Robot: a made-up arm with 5 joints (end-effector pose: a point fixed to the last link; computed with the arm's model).
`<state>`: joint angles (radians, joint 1 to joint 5).
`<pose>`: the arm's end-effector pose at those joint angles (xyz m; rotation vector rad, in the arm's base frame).
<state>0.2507 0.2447 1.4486 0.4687 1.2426</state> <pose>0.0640 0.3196 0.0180 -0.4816 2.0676 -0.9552</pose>
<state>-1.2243 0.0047 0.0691 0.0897 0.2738</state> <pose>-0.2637 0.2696 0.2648 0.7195 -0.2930 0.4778</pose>
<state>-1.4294 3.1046 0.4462 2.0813 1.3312</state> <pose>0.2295 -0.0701 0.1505 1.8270 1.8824 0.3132</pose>
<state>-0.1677 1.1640 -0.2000 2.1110 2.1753</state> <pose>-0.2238 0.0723 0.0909 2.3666 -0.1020 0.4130</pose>
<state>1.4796 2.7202 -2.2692 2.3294 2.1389</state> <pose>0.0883 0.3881 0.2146 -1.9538 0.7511 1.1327</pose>
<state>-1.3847 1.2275 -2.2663 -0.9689 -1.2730</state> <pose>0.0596 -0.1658 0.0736 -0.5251 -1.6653 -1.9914</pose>
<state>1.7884 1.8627 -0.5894 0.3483 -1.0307</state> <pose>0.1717 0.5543 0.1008 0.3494 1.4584 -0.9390</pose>
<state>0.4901 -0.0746 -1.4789 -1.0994 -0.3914</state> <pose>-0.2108 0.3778 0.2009 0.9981 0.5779 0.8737</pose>
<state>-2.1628 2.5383 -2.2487 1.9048 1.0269</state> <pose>0.0950 0.0257 -0.1069 -1.1429 2.6081 -0.5489</pose>
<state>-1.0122 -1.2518 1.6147 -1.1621 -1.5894</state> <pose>-0.1405 0.0830 0.2551 -0.2130 0.9976 1.3020</pose>
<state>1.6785 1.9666 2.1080 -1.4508 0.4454</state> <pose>0.2206 0.2170 -0.0345 -1.7362 0.7037 -1.6165</pose>
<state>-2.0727 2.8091 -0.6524 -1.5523 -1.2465</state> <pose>0.0463 -0.0959 0.3326 0.1833 2.1334 0.8896</pose>
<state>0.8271 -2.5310 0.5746 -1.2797 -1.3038</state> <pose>0.1928 0.4270 0.0003 -0.6793 1.8827 -1.6696</pose>
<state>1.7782 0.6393 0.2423 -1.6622 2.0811</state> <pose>0.1901 0.4239 0.0343 -0.6630 1.9136 -0.3445</pose>
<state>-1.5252 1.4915 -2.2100 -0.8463 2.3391</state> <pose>0.1110 -0.1589 0.1342 0.4292 2.2057 -0.7315</pose>
